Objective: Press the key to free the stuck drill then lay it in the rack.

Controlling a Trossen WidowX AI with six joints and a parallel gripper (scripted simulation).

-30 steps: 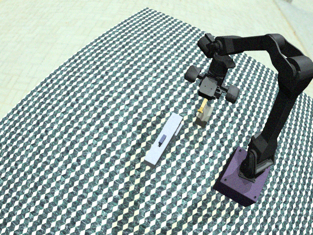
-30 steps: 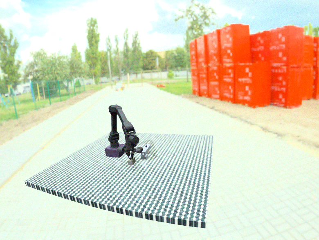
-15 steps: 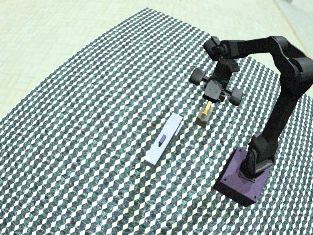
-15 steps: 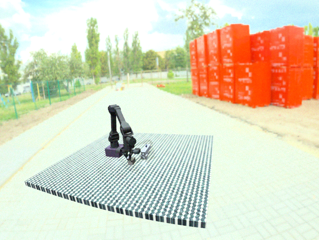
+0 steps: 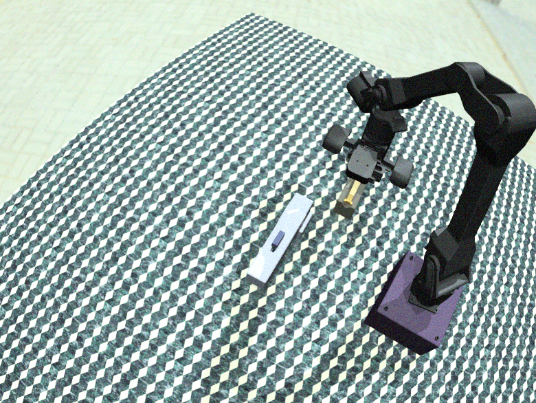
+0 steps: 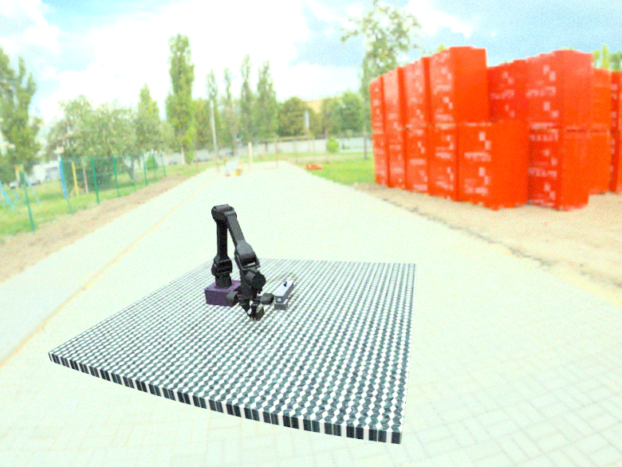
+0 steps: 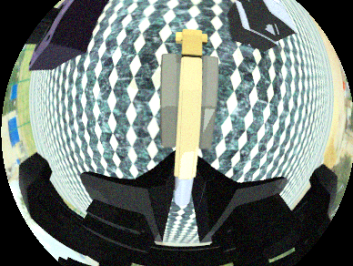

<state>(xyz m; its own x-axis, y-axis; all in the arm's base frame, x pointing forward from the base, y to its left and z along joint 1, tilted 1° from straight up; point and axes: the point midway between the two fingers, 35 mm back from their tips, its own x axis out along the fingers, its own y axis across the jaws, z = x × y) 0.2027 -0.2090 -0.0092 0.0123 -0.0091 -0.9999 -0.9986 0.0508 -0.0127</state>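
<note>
Now: the cream drill 40 mm to the left of my gripper tip and 30 mm above it. Round my gripper tip: grey rack 50 mm to the left, 10 mm below; key 240 mm to the left, 90 mm ahead, 30 mm above; housing 210 mm to the left, 90 mm ahead, 20 mm above.
</note>
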